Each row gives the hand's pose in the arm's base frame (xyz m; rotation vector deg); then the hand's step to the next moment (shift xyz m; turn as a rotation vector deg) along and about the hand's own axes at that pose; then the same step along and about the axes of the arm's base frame.
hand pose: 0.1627 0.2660 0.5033 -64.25 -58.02 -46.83
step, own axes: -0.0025 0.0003 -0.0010 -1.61 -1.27 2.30
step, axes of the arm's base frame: -0.0004 -0.0008 -0.0026 -2.23 1.95 -0.84
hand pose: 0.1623 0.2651 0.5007 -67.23 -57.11 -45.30
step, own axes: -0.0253 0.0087 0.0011 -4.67 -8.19 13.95
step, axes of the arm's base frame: -0.0018 0.0030 -0.0265 -12.07 11.74 -0.19
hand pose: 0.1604 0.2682 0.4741 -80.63 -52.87 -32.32
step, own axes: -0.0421 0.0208 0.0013 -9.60 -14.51 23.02
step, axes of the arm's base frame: -0.0068 -0.0040 -0.0463 -21.77 18.90 -1.28
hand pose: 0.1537 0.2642 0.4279 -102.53 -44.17 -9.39
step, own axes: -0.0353 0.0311 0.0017 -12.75 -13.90 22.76
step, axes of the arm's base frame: -0.0100 -0.0183 -0.0422 -23.80 17.25 -3.16
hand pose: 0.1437 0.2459 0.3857 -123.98 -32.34 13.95
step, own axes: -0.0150 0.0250 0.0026 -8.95 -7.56 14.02
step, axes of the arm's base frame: -0.0064 -0.0185 -0.0218 -15.31 9.58 -2.77
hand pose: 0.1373 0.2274 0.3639 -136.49 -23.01 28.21
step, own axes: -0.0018 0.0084 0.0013 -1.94 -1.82 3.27
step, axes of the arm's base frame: -0.0009 -0.0062 -0.0061 -3.45 2.34 -0.64
